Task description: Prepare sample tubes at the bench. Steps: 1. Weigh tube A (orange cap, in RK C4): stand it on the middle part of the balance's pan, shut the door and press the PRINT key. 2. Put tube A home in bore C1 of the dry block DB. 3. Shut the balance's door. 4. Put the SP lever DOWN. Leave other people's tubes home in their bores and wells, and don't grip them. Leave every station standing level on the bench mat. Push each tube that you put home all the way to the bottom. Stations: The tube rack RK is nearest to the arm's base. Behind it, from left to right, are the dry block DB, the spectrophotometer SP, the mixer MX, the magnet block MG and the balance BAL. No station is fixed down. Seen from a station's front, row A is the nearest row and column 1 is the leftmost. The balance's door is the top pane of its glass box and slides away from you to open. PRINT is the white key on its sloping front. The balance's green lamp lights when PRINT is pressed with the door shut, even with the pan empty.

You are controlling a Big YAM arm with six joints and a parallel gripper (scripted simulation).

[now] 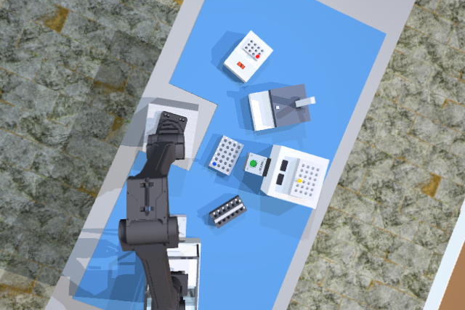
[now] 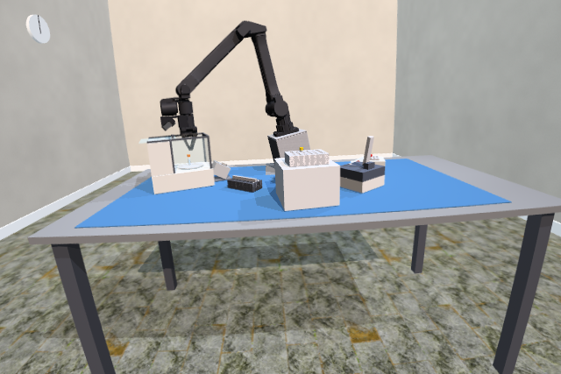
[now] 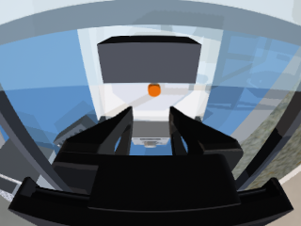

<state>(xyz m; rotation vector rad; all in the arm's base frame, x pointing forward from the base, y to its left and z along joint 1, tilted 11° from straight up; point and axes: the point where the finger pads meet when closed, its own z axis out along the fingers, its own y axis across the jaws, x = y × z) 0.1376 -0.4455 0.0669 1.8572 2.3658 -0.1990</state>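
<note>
My gripper is now 9 cm to the left of the balance door, 5 cm below it and 2 cm short of it. From my hand the other things lie so: tube rack RK 42 cm to the left, 14 cm below, 8 cm ahead; then white key 14 cm to the left, 9 cm below, 3 cm behind; then black magnet block 22 cm to the left, 14 cm below, 14 cm ahead.
</note>
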